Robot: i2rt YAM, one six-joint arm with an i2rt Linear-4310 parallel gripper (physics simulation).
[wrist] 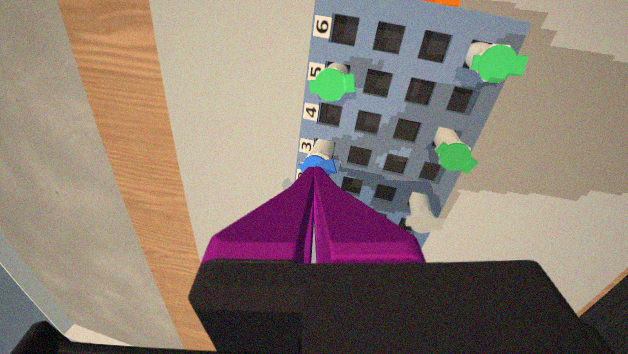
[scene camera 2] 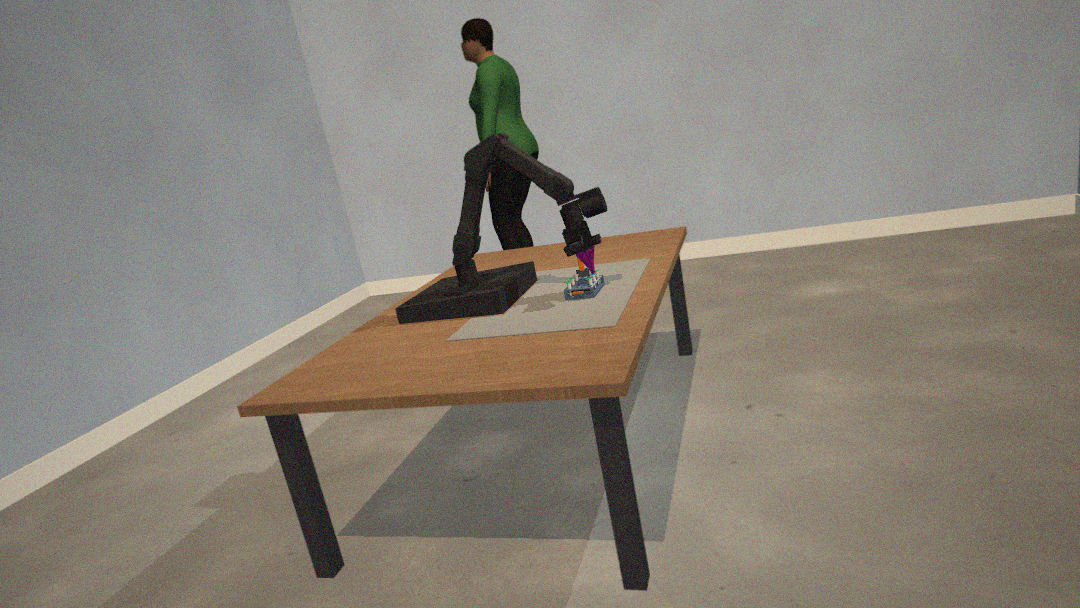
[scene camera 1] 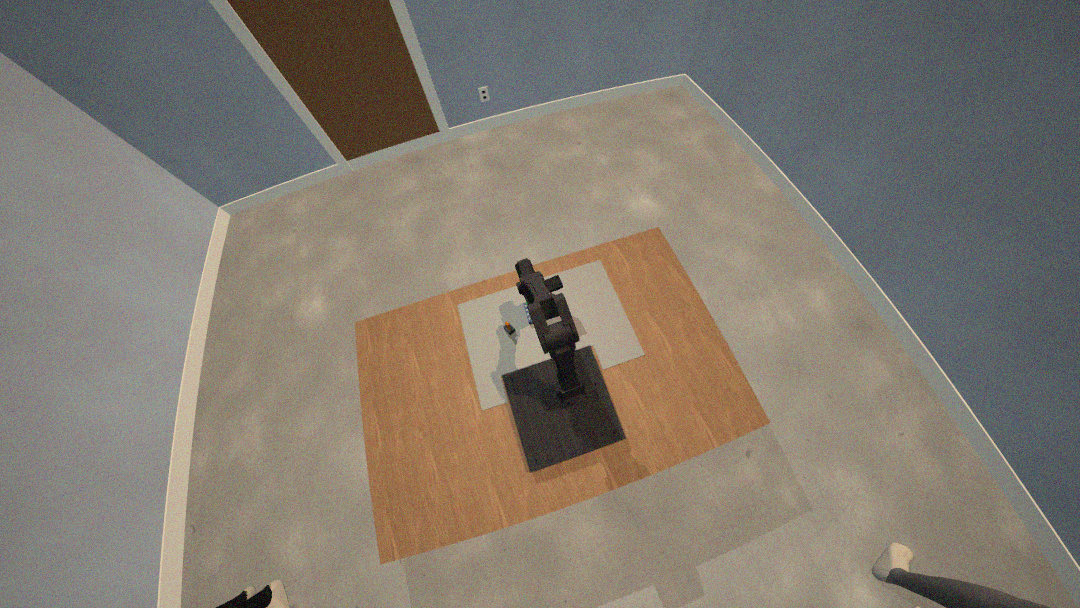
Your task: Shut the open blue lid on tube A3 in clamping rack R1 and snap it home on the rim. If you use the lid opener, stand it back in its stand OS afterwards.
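Places are measured from the arm's base along level axes (x ahead, y left, z up), in centimetres.
Where they show: gripper, fingertip midpoint: (wrist: 314, 177) (scene camera 2: 593, 273); arm's base at its link origin: (scene camera 2: 470, 285) (scene camera 1: 570, 394).
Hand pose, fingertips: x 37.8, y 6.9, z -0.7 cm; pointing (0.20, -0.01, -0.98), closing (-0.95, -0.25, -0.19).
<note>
Things, the pixels of their top centre, and the offset from my fingertips. "pt": a spot on its surface instead. Level surfaces: height alone.
- blue clamping rack R1 at its top centre: (wrist: 385, 158) (scene camera 2: 582, 275) dx -2.7, dy -2.3, dz +0.2 cm
- Tube A3 at a spot on its surface: (wrist: 324, 148) pt dx +0.0, dy -1.1, dz -1.1 cm
- orange-topped dark object at its top centre: (scene camera 1: 506, 323) dx -8.7, dy +11.9, dz +3.6 cm
- A5 at its top centre: (wrist: 331, 85) dx +0.5, dy -4.4, dz -0.1 cm
- far right corner at a spot on its surface: (wrist: 499, 63) pt dx -5.1, dy -7.1, dz -0.1 cm
- right edge at a spot on its surface: (wrist: 456, 157) pt dx -5.5, dy -3.2, dz -0.1 cm
- white-lidded tube at its top centre: (wrist: 424, 224) dx -6.0, dy +0.6, dz -0.1 cm
- grey mat at its surface level: dz -5.0 cm
- wooden table at its surface level: dz -5.3 cm
The blue clamping rack R1 (wrist: 345, 102) (scene camera 2: 582, 293) lies on the grey mat. Tube A3 (wrist: 324, 148) stands in it beside the label 3, with its blue lid (wrist: 316, 163) over its top in the wrist view. Whether the lid is snapped on the rim cannot be told. My gripper (wrist: 314, 177) (scene camera 2: 593, 271) is shut and empty, its purple fingertips together at the near edge of the blue lid and hiding part of it. In scene camera 1 the arm hides most of the rack. An orange-topped dark object (scene camera 1: 509, 328), perhaps the opener in its stand, stands on the mat.
Green-lidded tubes stand at A5 (wrist: 332, 85), at the far right corner (wrist: 499, 63) and at the right edge (wrist: 456, 157). A white-lidded tube (wrist: 421, 215) stands nearer on the right. The grey mat (scene camera 1: 483, 385) lies on the wooden table (scene camera 1: 423, 453). A person (scene camera 2: 498, 98) stands behind the table.
</note>
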